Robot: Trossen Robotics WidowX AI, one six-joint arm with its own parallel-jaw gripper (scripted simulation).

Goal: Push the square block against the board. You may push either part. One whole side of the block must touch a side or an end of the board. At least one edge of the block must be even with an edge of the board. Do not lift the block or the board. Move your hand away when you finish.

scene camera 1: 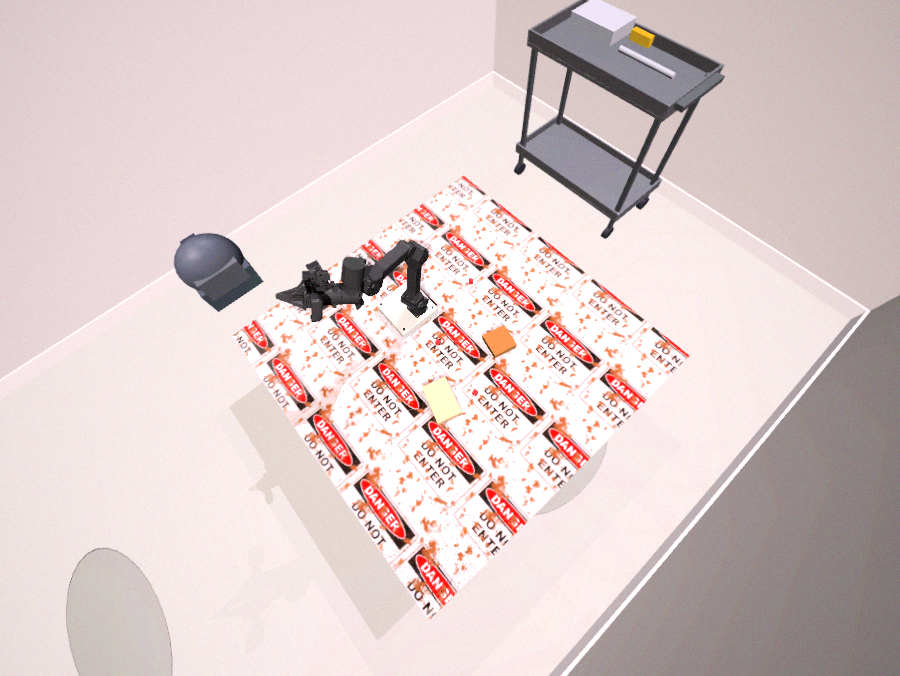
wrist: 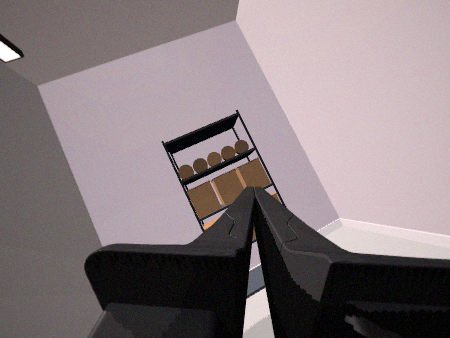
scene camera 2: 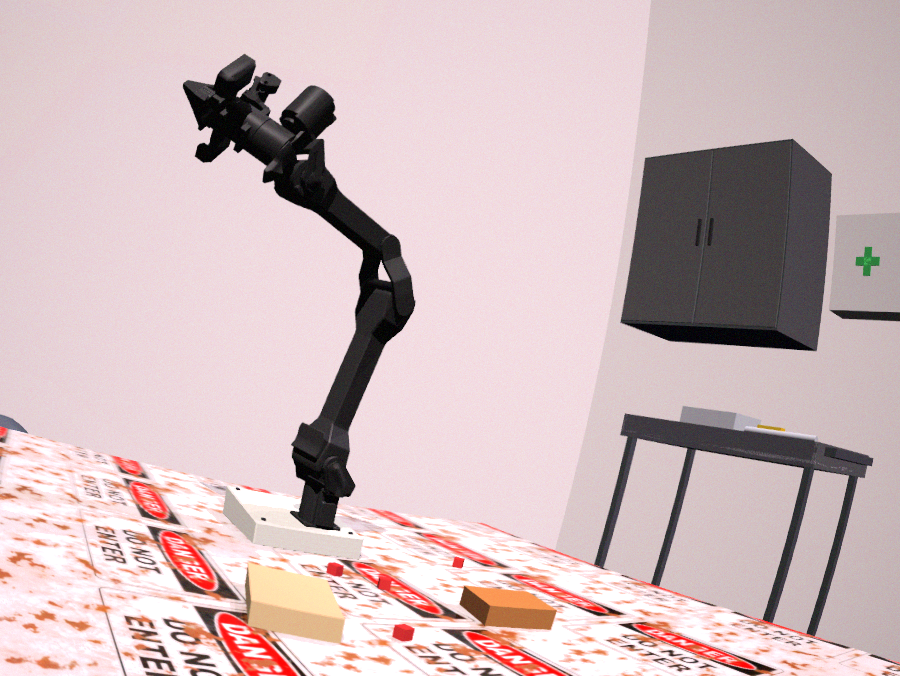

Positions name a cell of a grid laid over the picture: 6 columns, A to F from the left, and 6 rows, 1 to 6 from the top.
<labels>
My gripper shows in scene camera 1 (B3), in the wrist view (D4) and in scene camera 2 (B1). A pale yellow board shows in scene camera 1 (C4) and in scene camera 2 (C6); in the wrist view it is out of frame.
</labels>
